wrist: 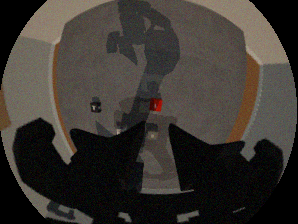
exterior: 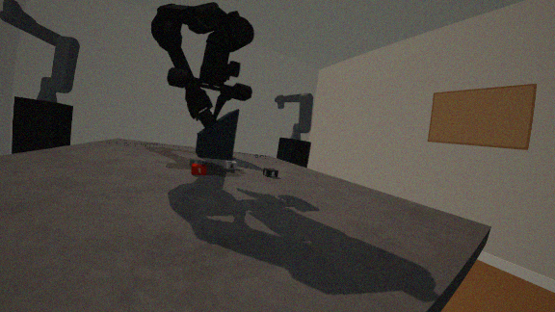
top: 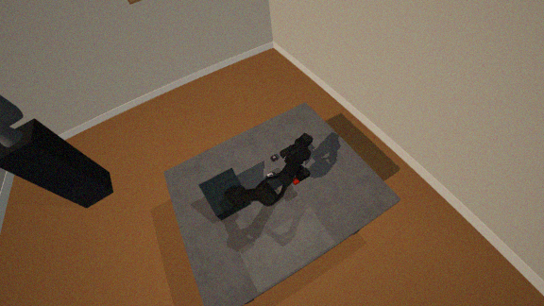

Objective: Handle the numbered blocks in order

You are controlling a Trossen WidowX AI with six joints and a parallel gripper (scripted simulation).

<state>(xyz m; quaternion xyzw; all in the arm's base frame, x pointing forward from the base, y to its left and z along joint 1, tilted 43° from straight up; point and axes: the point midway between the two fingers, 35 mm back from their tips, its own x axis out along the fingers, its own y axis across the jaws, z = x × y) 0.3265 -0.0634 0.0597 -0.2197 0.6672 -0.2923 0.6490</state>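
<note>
My gripper tip is now 200 mm to the right of the dark block, 110 mm above it and 10 mm past it. The rest, counted from my gripper tip: light grey block (110 mm to the left, 110 mm below, 90 mm behind); then red block (110 mm below).
</note>
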